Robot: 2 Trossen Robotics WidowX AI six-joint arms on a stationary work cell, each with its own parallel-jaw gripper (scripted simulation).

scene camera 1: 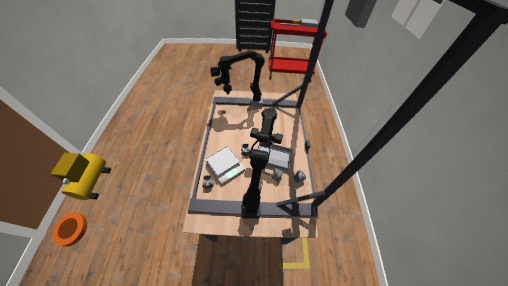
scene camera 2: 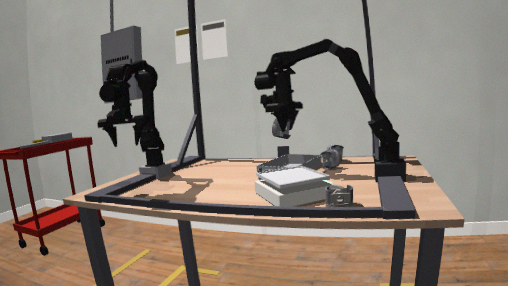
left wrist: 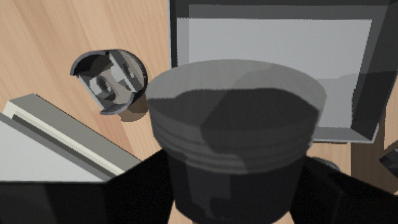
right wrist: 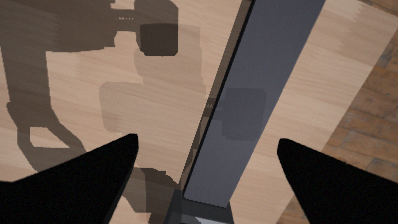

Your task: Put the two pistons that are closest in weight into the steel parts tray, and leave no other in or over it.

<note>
In view: my left gripper (scene camera 2: pixel 286 130), my right gripper (scene camera 2: pixel 126 146), a steel parts tray (scene camera 2: pixel 289 160) and a white scale (scene camera 2: pixel 296 195).
The steel parts tray also shows in the left wrist view (left wrist: pixel 344 53). The white scale shows as well in scene camera 1 (scene camera 1: pixel 238 168). My left gripper shows as well in the left wrist view (left wrist: pixel 225 149). The right wrist view misses the steel parts tray: it is out of frame. The right wrist view does not show the white scale: it is out of frame.
</note>
